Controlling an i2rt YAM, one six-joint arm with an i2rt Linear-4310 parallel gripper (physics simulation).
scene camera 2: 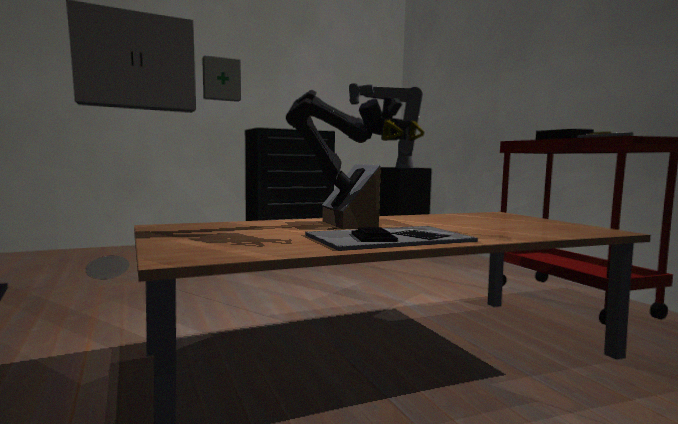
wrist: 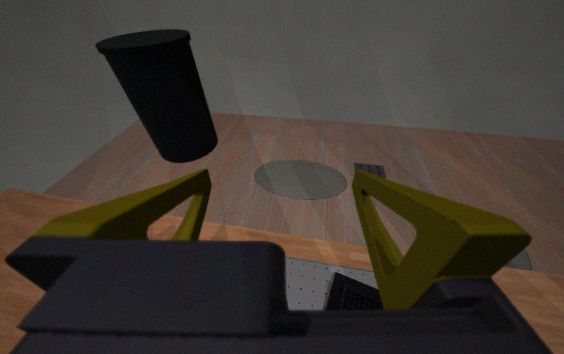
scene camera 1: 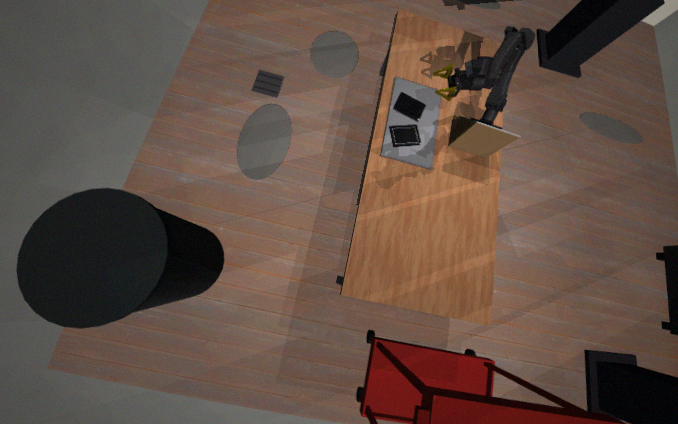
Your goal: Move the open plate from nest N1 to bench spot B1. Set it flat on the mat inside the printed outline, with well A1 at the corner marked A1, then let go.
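Where they show: gripper, fingertip midpoint: (scene camera 2: 413,133) (wrist: 281,177) (scene camera 1: 434,82); arm's base, link origin: (scene camera 2: 348,188) (scene camera 1: 485,124).
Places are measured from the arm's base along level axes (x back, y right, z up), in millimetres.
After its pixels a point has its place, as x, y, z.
Observation:
The open plate (scene camera 1: 410,106) @(-381, 98, -120) (scene camera 2: 374,234) @(-435, 140, -121) (wrist: 352,295) @(-430, 101, -117) is black, with a grid of wells in the wrist view. It sits in its raised holder on the grey perforated board (scene camera 1: 425,157) @(-261, -188, -143) (scene camera 2: 340,243) @(-437, 266, -142) (wrist: 304,285) @(-446, 12, -142). The black mat with a pale printed outline, bench spot B1 (scene camera 1: 405,135) @(-388, -80, -141) (scene camera 2: 422,234) @(-396, -84, -140), lies flat beside it, on the red-cart side. In the wrist view the gripper body hides it. The A1 mark is too small to read. My gripper (scene camera 1: 435,82) @(-405, -21, 210) (scene camera 2: 407,131) @(-405, -21, 210) (wrist: 281,177) @(-405, -21, 210), with yellow fingers, is open and empty. It hangs high above the table, off the board's arm-side edge, pointing outward.
The arm's beige wedge base (scene camera 1: 482,139) @(-11, -90, -8) (scene camera 2: 365,202) @(-113, -15, -51) stands on the wooden table (scene camera 1: 425,240) @(-224, -650, -155) (scene camera 2: 215,260) @(-470, 661, -155) beside the board. A red cart (scene camera 1: 455,375) (scene camera 2: 590,146) is past the table's end. A tall black bin (scene camera 1: 95,260) (wrist: 160,95) stands on the floor.

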